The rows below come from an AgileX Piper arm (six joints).
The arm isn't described. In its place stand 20 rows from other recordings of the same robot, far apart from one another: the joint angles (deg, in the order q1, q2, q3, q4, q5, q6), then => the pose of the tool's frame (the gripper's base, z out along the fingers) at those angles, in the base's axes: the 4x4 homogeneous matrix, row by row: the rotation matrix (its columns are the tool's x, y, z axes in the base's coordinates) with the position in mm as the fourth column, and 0 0 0 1 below.
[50.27, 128.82, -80.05, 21.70, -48.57, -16.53] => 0.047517 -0.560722 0.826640 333.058; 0.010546 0.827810 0.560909 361.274; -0.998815 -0.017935 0.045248 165.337; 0 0 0 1
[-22.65, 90.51, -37.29, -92.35, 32.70, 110.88] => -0.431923 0.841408 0.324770 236.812; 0.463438 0.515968 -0.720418 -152.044; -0.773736 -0.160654 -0.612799 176.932; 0 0 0 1
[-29.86, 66.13, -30.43, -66.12, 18.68, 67.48] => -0.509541 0.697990 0.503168 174.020; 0.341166 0.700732 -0.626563 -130.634; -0.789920 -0.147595 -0.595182 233.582; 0 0 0 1
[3.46, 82.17, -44.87, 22.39, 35.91, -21.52] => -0.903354 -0.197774 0.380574 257.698; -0.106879 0.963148 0.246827 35.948; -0.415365 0.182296 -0.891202 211.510; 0 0 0 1
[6.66, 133.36, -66.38, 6.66, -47.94, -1.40] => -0.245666 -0.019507 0.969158 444.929; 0.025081 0.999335 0.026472 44.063; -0.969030 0.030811 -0.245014 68.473; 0 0 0 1
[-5.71, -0.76, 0.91, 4.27, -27.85, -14.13] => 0.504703 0.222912 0.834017 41.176; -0.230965 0.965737 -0.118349 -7.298; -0.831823 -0.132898 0.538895 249.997; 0 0 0 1
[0.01, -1.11, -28.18, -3.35, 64.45, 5.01] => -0.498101 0.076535 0.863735 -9.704; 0.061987 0.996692 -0.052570 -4.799; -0.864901 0.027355 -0.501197 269.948; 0 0 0 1
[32.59, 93.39, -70.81, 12.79, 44.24, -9.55] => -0.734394 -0.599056 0.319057 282.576; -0.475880 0.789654 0.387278 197.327; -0.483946 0.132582 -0.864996 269.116; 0 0 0 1
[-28.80, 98.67, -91.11, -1.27, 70.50, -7.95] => -0.900264 0.359709 0.245221 313.448; 0.328770 0.930988 -0.158653 -174.489; -0.285367 -0.062208 -0.956397 320.068; 0 0 0 1
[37.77, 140.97, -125.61, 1.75, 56.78, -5.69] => -0.674713 -0.678101 0.291447 417.259; -0.627102 0.734918 0.258144 326.250; -0.389237 -0.008593 -0.921097 163.535; 0 0 0 1
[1.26, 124.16, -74.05, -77.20, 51.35, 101.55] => -0.554253 0.762029 0.334836 413.433; 0.326898 0.569243 -0.754388 -60.226; -0.765468 -0.308664 -0.564610 121.473; 0 0 0 1
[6.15, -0.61, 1.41, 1.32, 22.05, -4.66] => -0.297274 -0.133372 0.945431 51.904; -0.092319 0.989571 0.110570 6.384; -0.950319 -0.054412 -0.306486 170.991; 0 0 0 1
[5.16, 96.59, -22.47, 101.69, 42.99, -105.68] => -0.849355 -0.413443 0.328118 209.794; -0.075208 0.710098 0.700075 79.956; -0.522437 0.569935 -0.634219 114.936; 0 0 0 1
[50.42, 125.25, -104.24, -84.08, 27.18, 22.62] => 0.258576 -0.383260 0.886708 362.063; -0.906850 0.219940 0.359514 373.078; -0.332809 -0.897072 -0.290688 256.839; 0 0 0 1
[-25.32, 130.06, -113.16, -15.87, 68.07, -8.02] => -0.972325 0.226949 0.055482 421.942; 0.199691 0.930564 -0.306877 -225.169; -0.121275 -0.287305 -0.950131 197.617; 0 0 0 1
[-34.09, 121.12, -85.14, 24.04, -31.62, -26.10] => -0.090456 0.719085 0.689009 398.354; -0.047764 0.687917 -0.724216 -293.073; -0.994754 -0.098420 -0.027880 232.028; 0 0 0 1
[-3.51, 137.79, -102.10, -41.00, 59.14, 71.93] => -0.569945 0.818188 0.075699 467.982; 0.649216 0.504873 -0.568878 -80.050; -0.503668 -0.275084 -0.818931 100.516; 0 0 0 1
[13.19, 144.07, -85.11, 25.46, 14.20, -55.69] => -0.630630 -0.689182 0.356839 438.105; -0.672516 0.714760 0.191940 112.532; -0.387336 -0.118936 -0.914235 -15.586; 0 0 0 1
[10.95, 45.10, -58.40, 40.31, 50.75, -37.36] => -0.308467 -0.668597 0.676629 119.682; -0.199627 0.740977 0.641173 69.589; -0.930052 0.062708 -0.362037 416.941; 0 0 0 1
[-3.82, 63.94, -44.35, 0.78, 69.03, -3.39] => -0.993680 0.011300 0.111682 168.637; 0.011964 0.999914 0.005283 -10.101; -0.111612 0.006586 -0.993730 261.322; 0 0 0 1
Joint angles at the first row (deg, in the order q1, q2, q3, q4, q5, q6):
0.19 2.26 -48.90 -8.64 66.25 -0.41
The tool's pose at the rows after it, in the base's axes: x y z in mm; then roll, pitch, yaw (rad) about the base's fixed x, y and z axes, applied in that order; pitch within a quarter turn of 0, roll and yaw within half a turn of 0:
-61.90, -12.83, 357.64, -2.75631, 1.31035, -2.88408
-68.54, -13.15, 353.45, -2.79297, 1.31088, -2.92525
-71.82, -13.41, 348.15, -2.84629, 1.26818, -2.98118
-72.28, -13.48, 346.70, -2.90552, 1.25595, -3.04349
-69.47, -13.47, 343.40, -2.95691, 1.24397, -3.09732
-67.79, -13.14, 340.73, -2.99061, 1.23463, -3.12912
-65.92, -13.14, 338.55, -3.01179, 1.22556, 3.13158
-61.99, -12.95, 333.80, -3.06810, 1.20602, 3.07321
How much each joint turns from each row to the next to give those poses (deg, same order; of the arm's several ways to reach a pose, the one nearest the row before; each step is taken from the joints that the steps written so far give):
0.01 -1.51 -0.09 0.00 1.16 0.00
0.00 -1.47 0.00 -0.10 1.65 0.41
0.00 -0.49 0.00 0.00 3.08 0.00
0.00 0.00 0.00 0.00 0.96 0.86
-0.01 -0.02 0.87 0.00 0.03 0.94
0.00 -0.10 0.64 0.22 0.09 0.50
0.00 0.01 0.58 -0.01 0.00 0.44
0.00 0.00 1.23 0.12 0.00 1.18

